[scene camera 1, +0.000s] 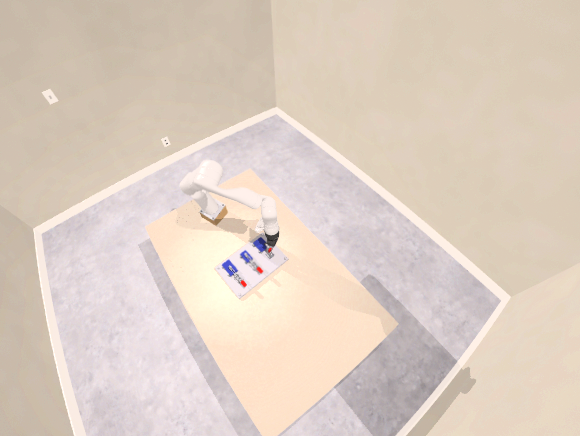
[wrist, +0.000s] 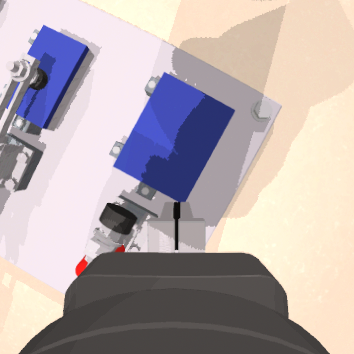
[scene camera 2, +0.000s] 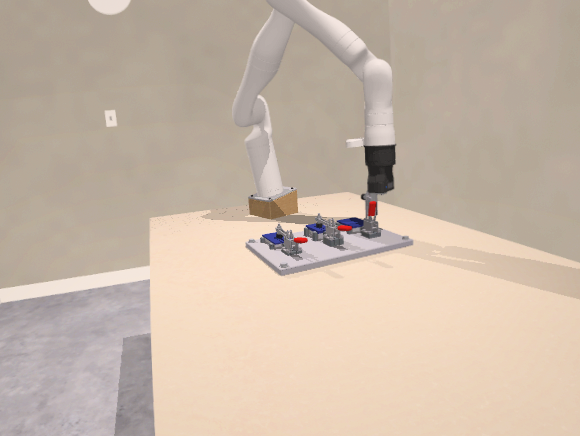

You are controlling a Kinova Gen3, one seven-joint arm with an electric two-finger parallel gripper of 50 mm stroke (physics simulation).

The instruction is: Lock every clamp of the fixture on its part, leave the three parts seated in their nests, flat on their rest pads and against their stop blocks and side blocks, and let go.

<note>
In view: the gripper (scene camera 2: 372,215) and a clamp (wrist: 80,266).
The gripper shows as well in the wrist view (wrist: 176,217).
</note>
